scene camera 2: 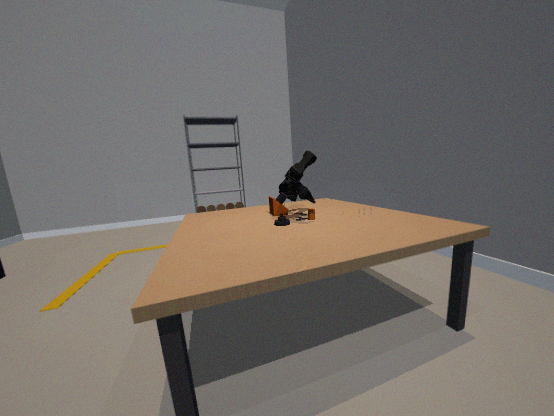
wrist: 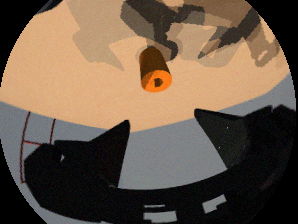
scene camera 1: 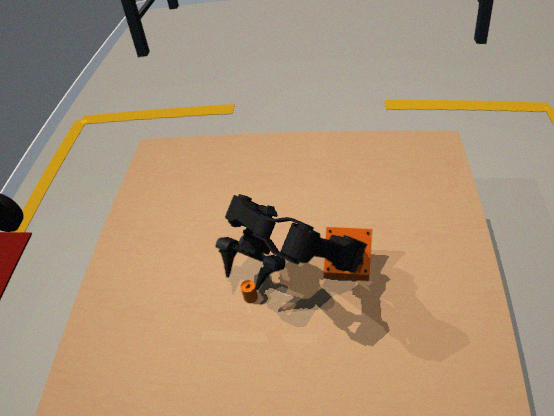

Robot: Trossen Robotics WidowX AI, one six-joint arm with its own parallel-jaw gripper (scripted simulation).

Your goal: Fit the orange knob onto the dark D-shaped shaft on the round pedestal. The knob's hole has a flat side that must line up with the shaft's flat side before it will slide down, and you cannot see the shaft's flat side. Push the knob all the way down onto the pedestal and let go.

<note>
My gripper [scene camera 1: 241, 283] is open and holds nothing. Further things: an orange knob [wrist: 155, 75].
My gripper also shows in the wrist view [wrist: 162, 117].
</note>
